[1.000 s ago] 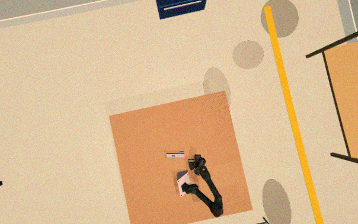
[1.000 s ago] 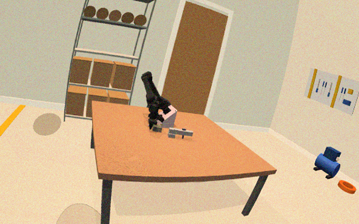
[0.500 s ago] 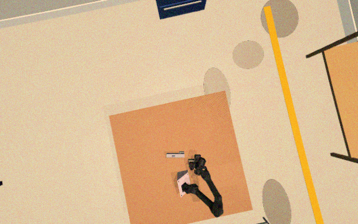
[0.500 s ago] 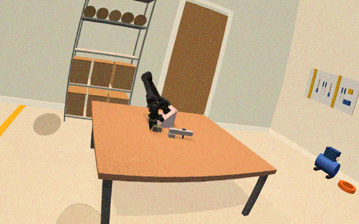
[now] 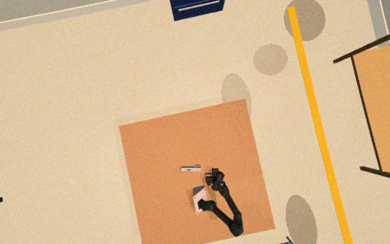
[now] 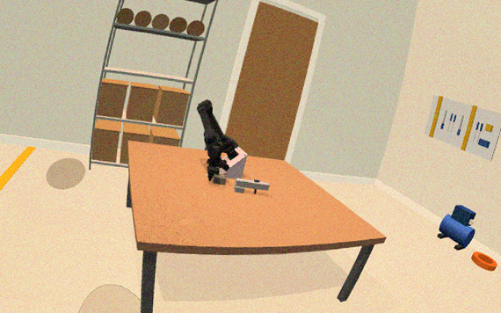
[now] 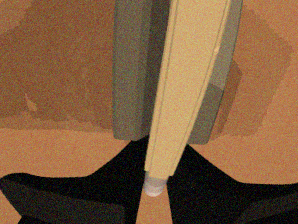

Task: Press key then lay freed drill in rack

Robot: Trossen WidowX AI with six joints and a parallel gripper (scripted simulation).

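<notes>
The drill is 4 cm to the left of my gripper tip, 4 cm above it and 1 cm ahead of it. Also, from my gripper tip: dark key knob (22 cm to the left, 12 cm ahead, 5 cm above); dark grey rack (5 cm to the left, 1 cm ahead, 1 cm above); block (20 cm to the left, 12 cm ahead, 4 cm above).
</notes>
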